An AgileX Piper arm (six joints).
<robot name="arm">
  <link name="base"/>
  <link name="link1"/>
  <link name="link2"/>
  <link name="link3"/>
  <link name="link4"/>
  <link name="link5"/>
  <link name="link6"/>
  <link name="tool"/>
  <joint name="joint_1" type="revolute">
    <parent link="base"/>
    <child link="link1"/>
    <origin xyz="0 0 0.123" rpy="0 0 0"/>
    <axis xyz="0 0 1"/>
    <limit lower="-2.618" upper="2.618"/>
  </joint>
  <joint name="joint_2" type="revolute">
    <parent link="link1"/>
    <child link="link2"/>
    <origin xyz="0 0 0" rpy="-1.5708 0 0"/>
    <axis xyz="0 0 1"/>
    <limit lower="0" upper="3.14"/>
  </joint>
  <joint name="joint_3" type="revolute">
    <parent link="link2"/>
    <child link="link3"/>
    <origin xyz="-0.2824 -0.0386 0" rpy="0 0 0"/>
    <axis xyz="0 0 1"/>
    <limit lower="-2.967" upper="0"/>
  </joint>
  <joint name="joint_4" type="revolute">
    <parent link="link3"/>
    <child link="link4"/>
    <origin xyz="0.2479 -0.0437 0" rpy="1.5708 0 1.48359"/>
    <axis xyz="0 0 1"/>
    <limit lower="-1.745" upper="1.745"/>
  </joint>
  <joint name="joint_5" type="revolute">
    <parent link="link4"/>
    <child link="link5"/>
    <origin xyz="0 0 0" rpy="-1.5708 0 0"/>
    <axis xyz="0 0 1"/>
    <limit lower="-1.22" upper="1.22"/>
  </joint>
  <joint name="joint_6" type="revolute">
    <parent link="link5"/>
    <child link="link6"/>
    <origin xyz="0 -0.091 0" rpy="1.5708 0 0"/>
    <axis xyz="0 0 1"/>
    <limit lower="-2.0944" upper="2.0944"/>
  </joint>
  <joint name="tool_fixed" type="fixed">
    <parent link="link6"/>
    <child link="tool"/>
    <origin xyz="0 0 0" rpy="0 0 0"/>
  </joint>
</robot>
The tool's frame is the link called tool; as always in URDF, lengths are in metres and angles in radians.
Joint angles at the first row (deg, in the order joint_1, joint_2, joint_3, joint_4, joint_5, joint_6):
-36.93, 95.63, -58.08, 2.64, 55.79, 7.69
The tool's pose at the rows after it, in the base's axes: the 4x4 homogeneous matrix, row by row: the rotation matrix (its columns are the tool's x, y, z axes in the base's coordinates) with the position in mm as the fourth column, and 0 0 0 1 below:
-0.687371, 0.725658, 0.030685, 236.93; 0.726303, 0.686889, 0.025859, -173.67; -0.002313, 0.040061, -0.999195, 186.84; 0, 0, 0, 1
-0.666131, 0.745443, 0.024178, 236.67; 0.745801, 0.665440, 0.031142, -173.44; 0.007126, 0.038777, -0.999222, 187.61; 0, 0, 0, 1
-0.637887, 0.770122, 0.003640, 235.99; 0.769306, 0.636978, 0.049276, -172.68; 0.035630, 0.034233, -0.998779, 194.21; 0, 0, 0, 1
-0.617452, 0.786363, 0.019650, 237.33; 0.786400, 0.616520, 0.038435, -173.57; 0.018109, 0.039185, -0.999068, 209.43; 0, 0, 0, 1
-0.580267, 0.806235, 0.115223, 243.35; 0.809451, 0.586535, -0.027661, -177.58; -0.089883, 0.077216, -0.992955, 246.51; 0, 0, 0, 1
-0.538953, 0.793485, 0.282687, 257.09; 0.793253, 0.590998, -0.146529, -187.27; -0.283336, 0.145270, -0.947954, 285.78; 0, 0, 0, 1
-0.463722, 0.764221, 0.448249, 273.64; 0.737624, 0.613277, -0.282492, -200.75; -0.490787, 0.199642, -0.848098, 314.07; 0, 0, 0, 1
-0.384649, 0.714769, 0.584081, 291.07; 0.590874, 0.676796, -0.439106, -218.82; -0.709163, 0.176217, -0.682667, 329.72; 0, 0, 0, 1
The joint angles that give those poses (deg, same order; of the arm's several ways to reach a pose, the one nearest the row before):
-36.94, 96.88, -58.16, 2.71, 55.79, 8.12
-36.94, 96.88, -58.36, 2.71, 56.47, 9.80
-36.94, 96.52, -59.58, 2.76, 59.61, 12.00
-36.93, 95.16, -61.65, 2.76, 61.94, 13.64
-36.94, 92.05, -66.62, 3.02, 63.35, 16.02
-36.94, 90.27, -72.70, 3.52, 59.15, 16.29
-36.93, 90.28, -77.10, 3.26, 49.96, 16.04
-36.94, 91.55, -78.73, 0.00, 35.23, 13.95

